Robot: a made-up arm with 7 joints.
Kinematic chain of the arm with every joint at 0, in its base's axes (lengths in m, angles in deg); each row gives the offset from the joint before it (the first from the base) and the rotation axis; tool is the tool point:
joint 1: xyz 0 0 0 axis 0 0.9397 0.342
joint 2: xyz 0 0 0 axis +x
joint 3: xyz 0 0 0 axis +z
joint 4: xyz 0.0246 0 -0.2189 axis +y
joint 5: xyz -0.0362 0 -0.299 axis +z
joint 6: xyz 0 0 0 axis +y
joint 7: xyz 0 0 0 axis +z
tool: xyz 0 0 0
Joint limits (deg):
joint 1: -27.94..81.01
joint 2: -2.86..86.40
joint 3: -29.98..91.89
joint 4: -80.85..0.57
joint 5: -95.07..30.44
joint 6: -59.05..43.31
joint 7: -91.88..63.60
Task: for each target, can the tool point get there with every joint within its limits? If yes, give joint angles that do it. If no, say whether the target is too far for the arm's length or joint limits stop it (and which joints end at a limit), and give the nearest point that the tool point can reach.
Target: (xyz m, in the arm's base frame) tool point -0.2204 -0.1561 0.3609
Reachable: no: joint limits stop it (at a limit: joint 2, joint 3, joint 4) | nearest point -0.0817 0.3285 0.2745 | short by 0.511 m
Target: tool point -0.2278 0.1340 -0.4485
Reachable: yes | joints 28.46 16.45 11.97 -6.58 -47.35 -9.43 -6.59
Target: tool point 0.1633 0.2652 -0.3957
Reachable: yes | joints 4.86 38.86 -10.32 -43.76 18.00 -21.60 27.28
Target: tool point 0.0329 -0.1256 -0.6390
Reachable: no: too far | nearest point 0.0268 -0.0793 -0.5123 | short by 0.135 m
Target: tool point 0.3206 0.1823 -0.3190
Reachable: yes | joints -13.11 15.18 23.02 -55.35 -82.94 17.92 -12.01
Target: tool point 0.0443 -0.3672 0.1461
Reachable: no: joint limits stop it (at a limit: joint 1, joint 2, joint 3, joint 4) | nearest point 0.3422 -0.2241 -0.1504 | short by 0.444 m
